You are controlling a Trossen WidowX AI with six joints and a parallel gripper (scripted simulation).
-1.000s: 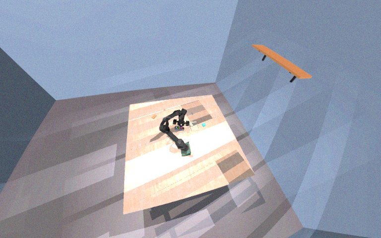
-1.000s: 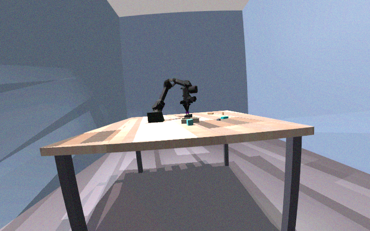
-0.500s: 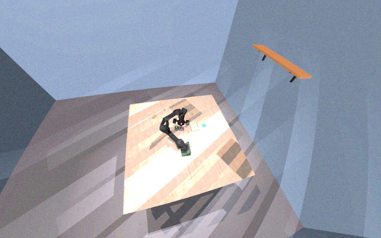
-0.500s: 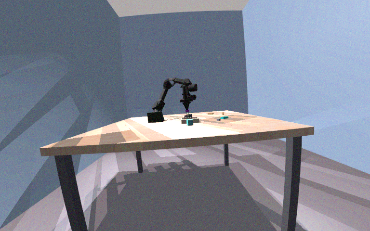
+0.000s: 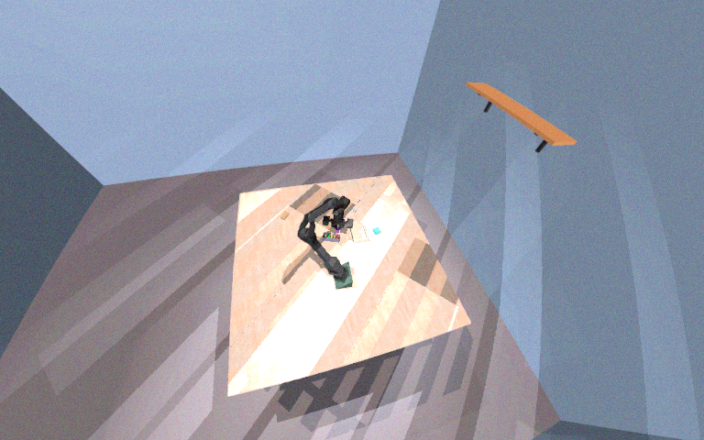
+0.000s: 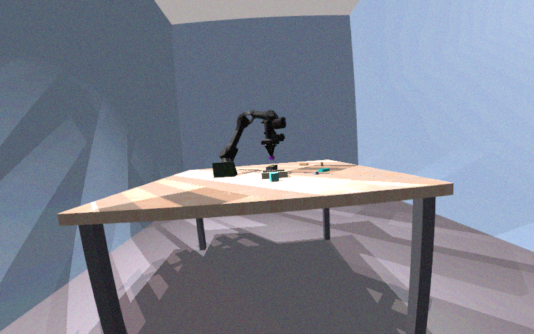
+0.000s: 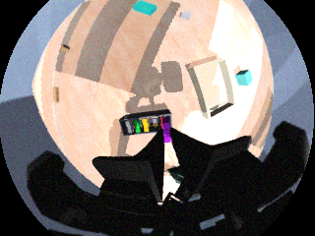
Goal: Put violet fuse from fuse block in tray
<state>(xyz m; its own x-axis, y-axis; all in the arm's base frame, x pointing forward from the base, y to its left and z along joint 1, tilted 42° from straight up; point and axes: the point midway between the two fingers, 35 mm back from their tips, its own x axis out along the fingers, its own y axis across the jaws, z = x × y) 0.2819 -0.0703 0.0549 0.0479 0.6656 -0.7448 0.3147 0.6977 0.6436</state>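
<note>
The white tray is 15 cm to the right of my gripper tip and 10 cm below it. The rest, counted from my gripper tip: teal block (28 cm to the right, 8 cm below).
</note>
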